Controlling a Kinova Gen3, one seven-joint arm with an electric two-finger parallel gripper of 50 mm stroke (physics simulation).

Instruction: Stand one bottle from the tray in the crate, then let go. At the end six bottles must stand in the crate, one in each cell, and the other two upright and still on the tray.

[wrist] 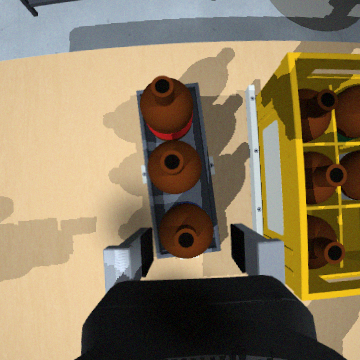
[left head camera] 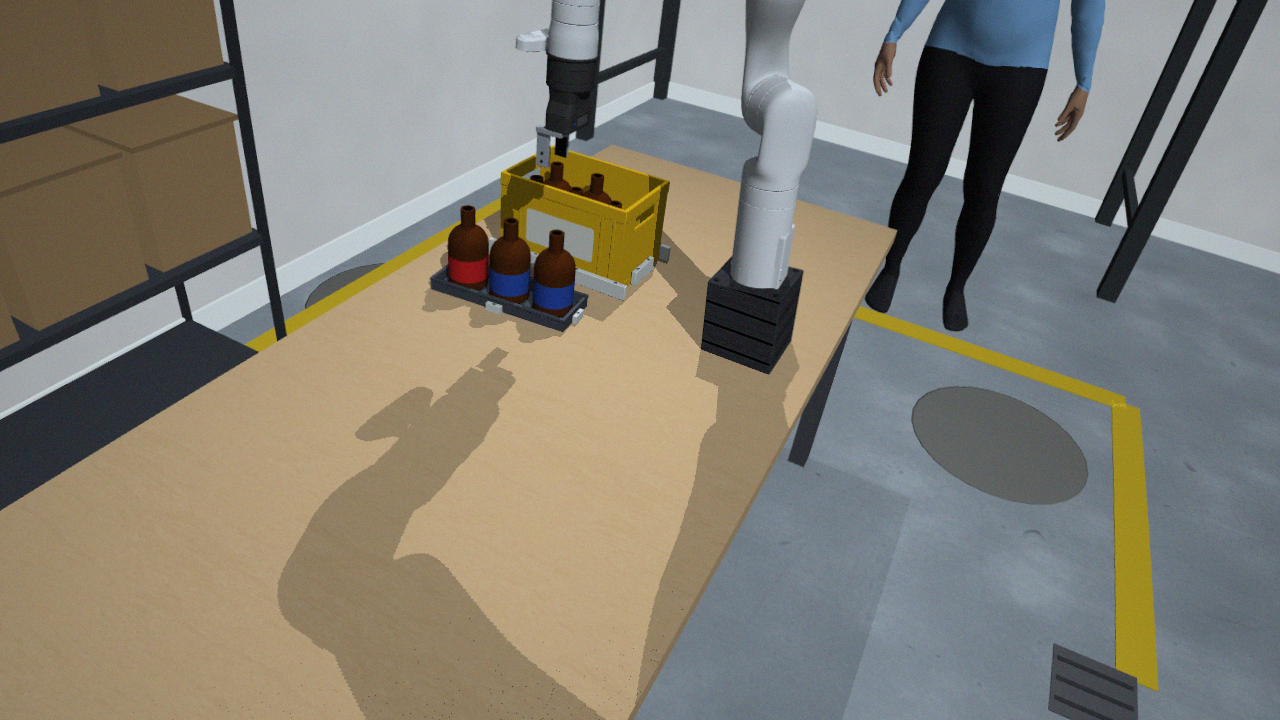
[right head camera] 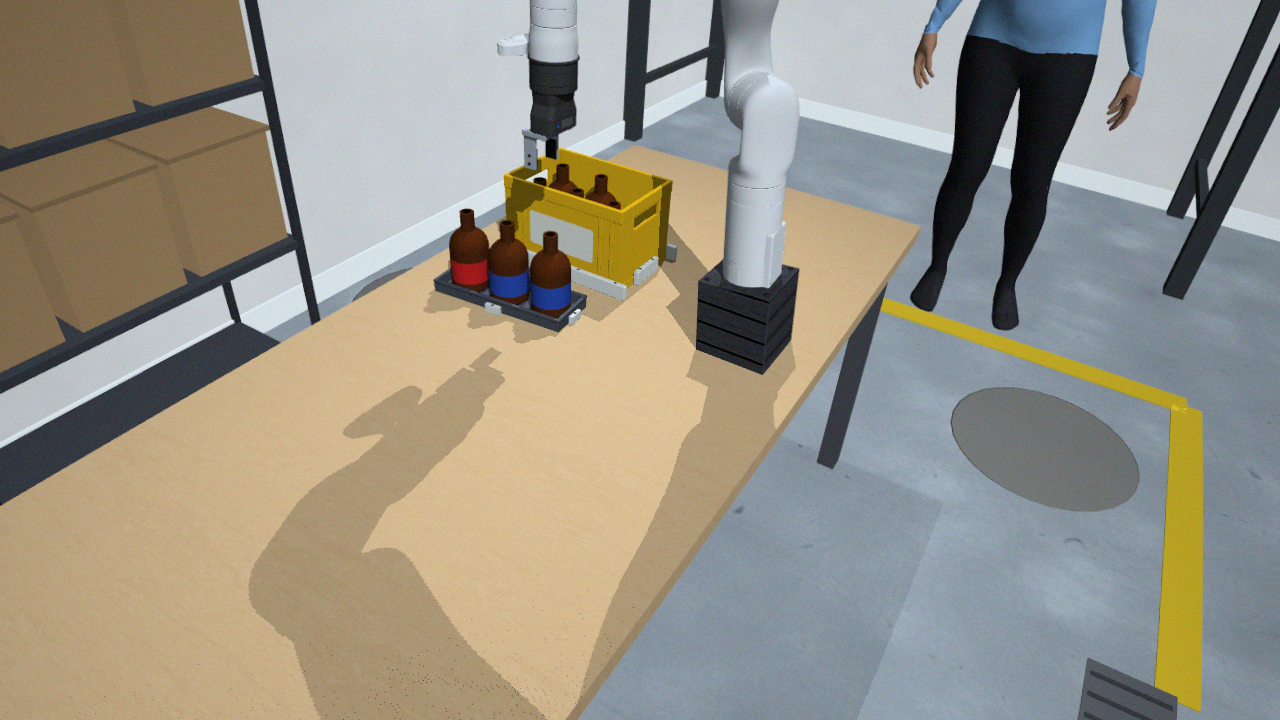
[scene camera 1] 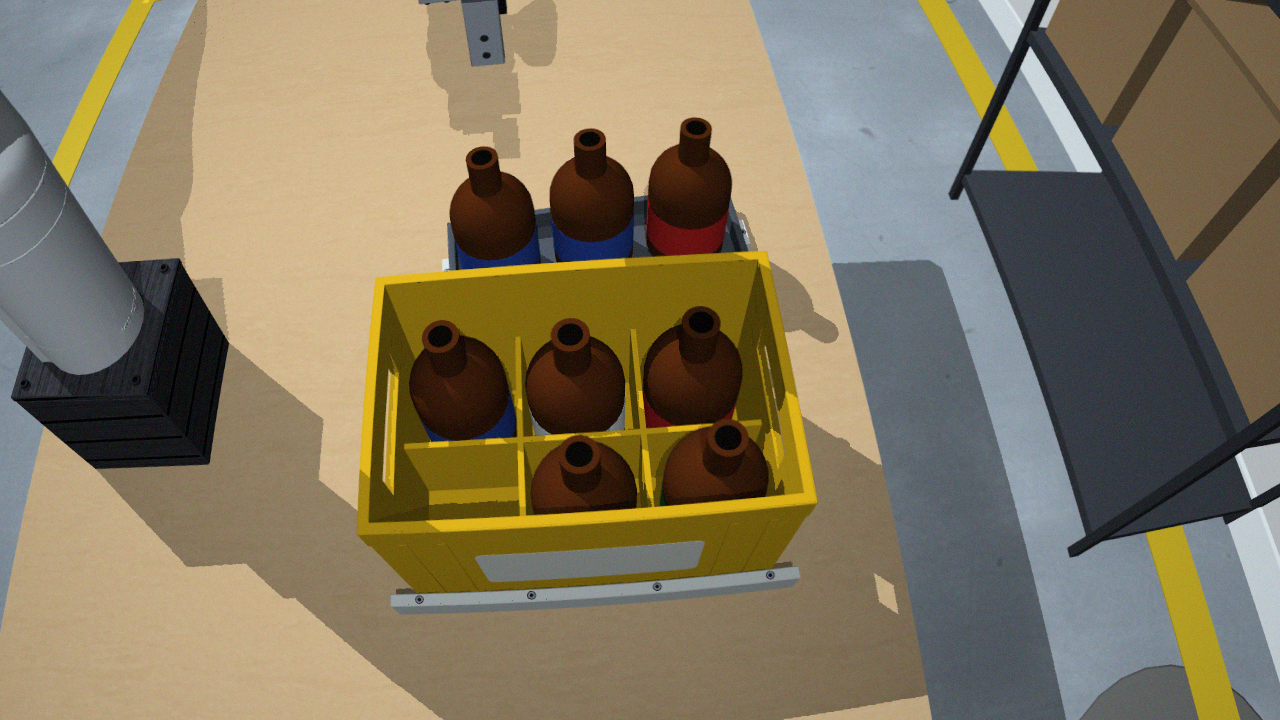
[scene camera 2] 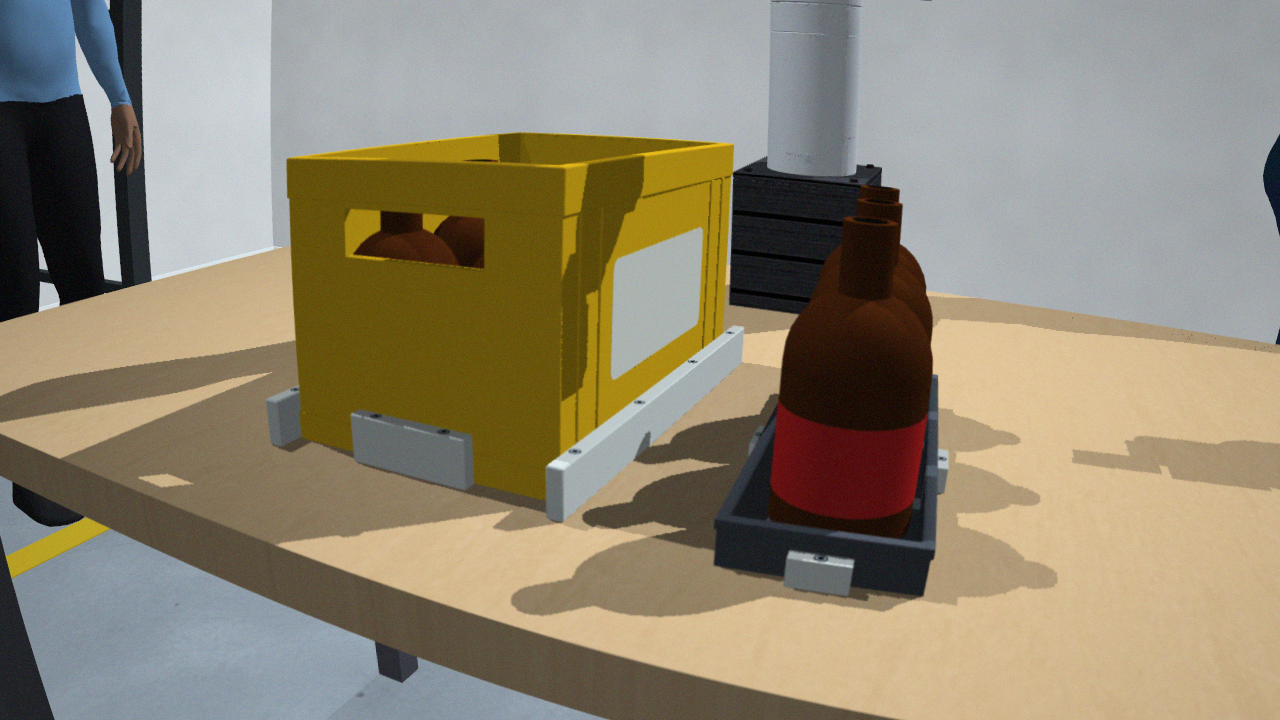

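Pixels of known places: gripper, between the fingertips: (wrist: 191, 241) (left head camera: 552, 160) (right head camera: 541, 162) (scene camera 1: 490, 36); arm's base, origin of its link: (left head camera: 756, 275) (right head camera: 749, 274) (scene camera 1: 95, 325) (scene camera 2: 811, 168).
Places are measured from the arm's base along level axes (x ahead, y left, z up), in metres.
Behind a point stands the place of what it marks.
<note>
A dark tray (left head camera: 528, 317) {x 0.356, y 0.154, z -0.133 m} (scene camera 2: 760, 550) {x 0.564, y 0.084, z -0.129 m} (wrist: 170, 197) {x 0.381, y 0.123, z -0.136 m} bears three upright brown bottles in a row: a red-label bottle (left head camera: 468, 246) {x 0.491, y 0.141, z -0.039 m} (scene camera 1: 689, 188) {x 0.504, y 0.086, z -0.026 m} (wrist: 166, 107) {x 0.496, y 0.111, z -0.016 m} at one end, a blue-label bottle (left head camera: 510, 264) {x 0.404, y 0.140, z -0.047 m} (scene camera 1: 590, 197) {x 0.421, y 0.083, z -0.024 m} (wrist: 175, 172) {x 0.411, y 0.106, z 0.019 m} in the middle and another blue-label bottle (left head camera: 554, 277) {x 0.319, y 0.134, z -0.048 m} (scene camera 1: 492, 214) {x 0.339, y 0.076, z -0.023 m} (wrist: 186, 227) {x 0.349, y 0.099, z 0.017 m} at the other end. The yellow crate (left head camera: 617, 241) {x 0.273, y -0.019, z -0.029 m} (scene camera 1: 760, 546) {x 0.503, y -0.215, z -0.047 m} (wrist: 295, 200) {x 0.368, y -0.023, z 0.025 m} holds several bottles; its near left cell (scene camera 1: 474, 483) {x 0.303, y -0.115, z -0.121 m} is empty in scene camera 1. My gripper (left head camera: 552, 152) {x 0.357, y 0.095, z 0.143 m} (right head camera: 540, 152) {x 0.357, y 0.095, z 0.143 m} (wrist: 191, 241) {x 0.357, y 0.095, z 0.143 m} is open and empty, above the end blue-label bottle, which shows between its fingers in the wrist view.
Light rails (scene camera 1: 590, 592) (scene camera 2: 644, 420) border the crate beside the tray. The arm's base stands on a black block (left head camera: 750, 317) {x -0.018, y 0.066, z -0.044 m} (scene camera 1: 161, 367) {x 0.062, y -0.036, z -0.019 m} on the table. A shelf rack (left head camera: 253, 170) with boxes stands beside the table. A person (left head camera: 989, 44) stands beyond it.
</note>
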